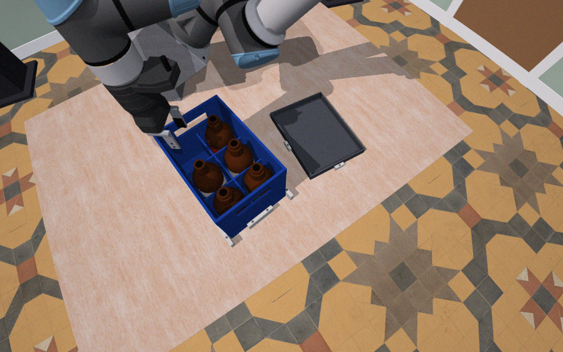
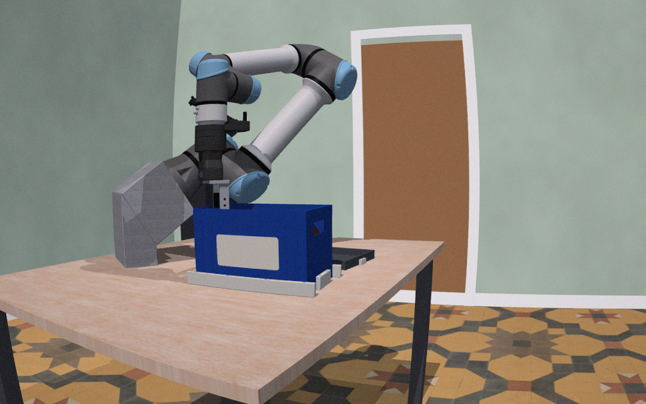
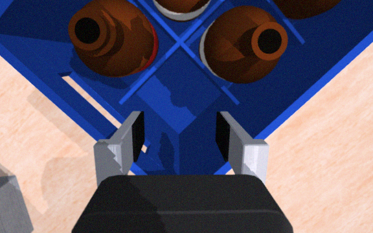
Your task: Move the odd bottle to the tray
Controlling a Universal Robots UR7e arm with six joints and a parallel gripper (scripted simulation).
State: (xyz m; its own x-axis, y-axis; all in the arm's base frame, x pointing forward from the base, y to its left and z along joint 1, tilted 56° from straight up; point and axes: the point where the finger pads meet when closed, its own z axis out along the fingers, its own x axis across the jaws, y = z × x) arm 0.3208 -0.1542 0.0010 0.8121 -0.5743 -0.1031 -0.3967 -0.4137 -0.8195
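Now: hand 30 mm past the glass bottle, 90 mm to the right of it and 100 mm above it. Also, from my hand: dark tray 10 mm ahead, 360 mm to the left, 180 mm below; then blue crate 70 mm ahead, 70 mm to the left, 110 mm below.
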